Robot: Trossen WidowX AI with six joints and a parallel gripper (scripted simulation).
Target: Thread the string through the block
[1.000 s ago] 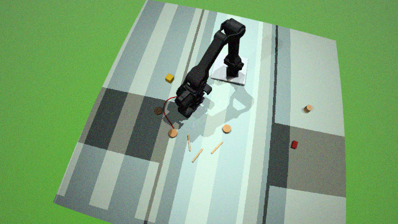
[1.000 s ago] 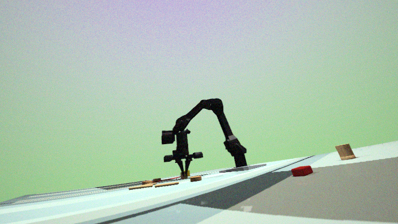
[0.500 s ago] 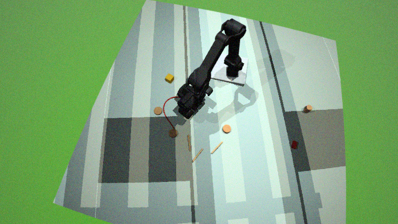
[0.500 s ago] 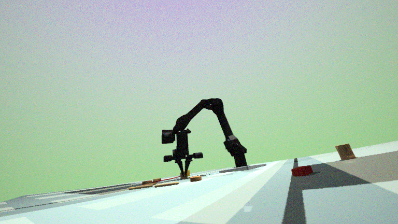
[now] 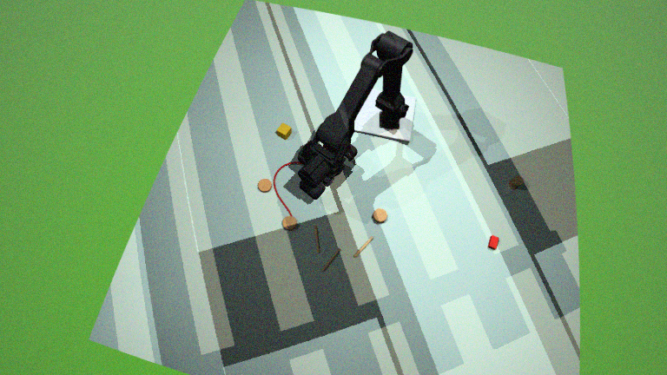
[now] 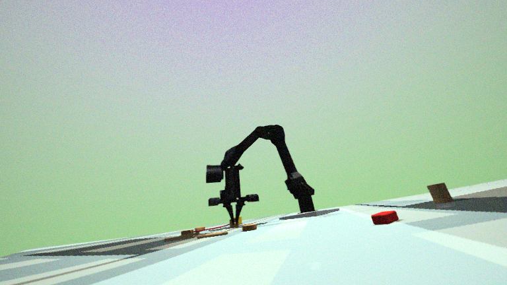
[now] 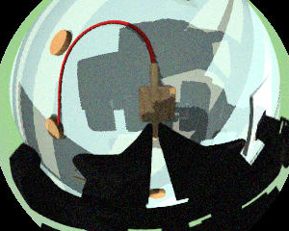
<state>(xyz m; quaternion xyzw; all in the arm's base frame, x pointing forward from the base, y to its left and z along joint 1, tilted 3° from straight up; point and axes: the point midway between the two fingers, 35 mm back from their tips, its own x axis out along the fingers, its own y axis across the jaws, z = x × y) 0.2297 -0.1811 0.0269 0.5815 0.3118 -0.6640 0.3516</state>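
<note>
My gripper tip is 20 mm to the left of the wooden block and 20 mm past it. From my gripper tip the other things lie so: yellow cube 150 mm behind, 140 mm to the right, 10 mm above; round wooden button 140 mm ahead, 90 mm to the right; thin wooden stick 30 mm to the right, 20 mm behind, 10 mm above.
</note>
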